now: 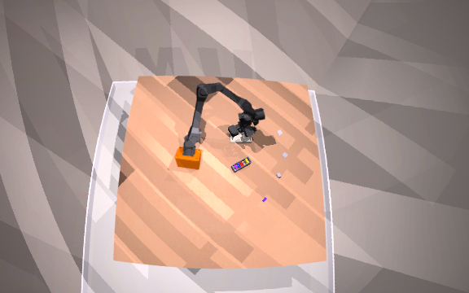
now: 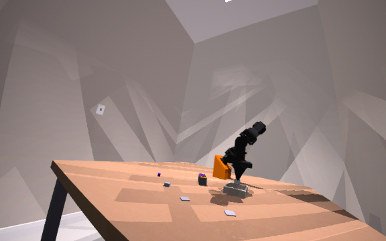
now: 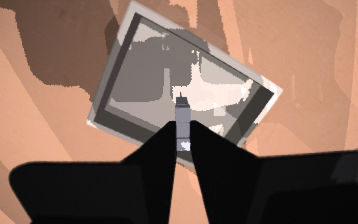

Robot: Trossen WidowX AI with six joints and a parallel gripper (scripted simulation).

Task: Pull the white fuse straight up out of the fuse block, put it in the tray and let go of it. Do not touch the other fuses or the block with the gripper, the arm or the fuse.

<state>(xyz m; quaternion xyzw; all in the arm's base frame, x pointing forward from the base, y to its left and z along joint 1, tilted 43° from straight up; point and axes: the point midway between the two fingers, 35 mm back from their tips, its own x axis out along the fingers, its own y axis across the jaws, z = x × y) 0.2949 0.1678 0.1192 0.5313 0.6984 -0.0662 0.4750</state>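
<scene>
My gripper tip is 10 mm above the white fuse. The rest, counted from my gripper tip: tray: 60 mm below.
</scene>
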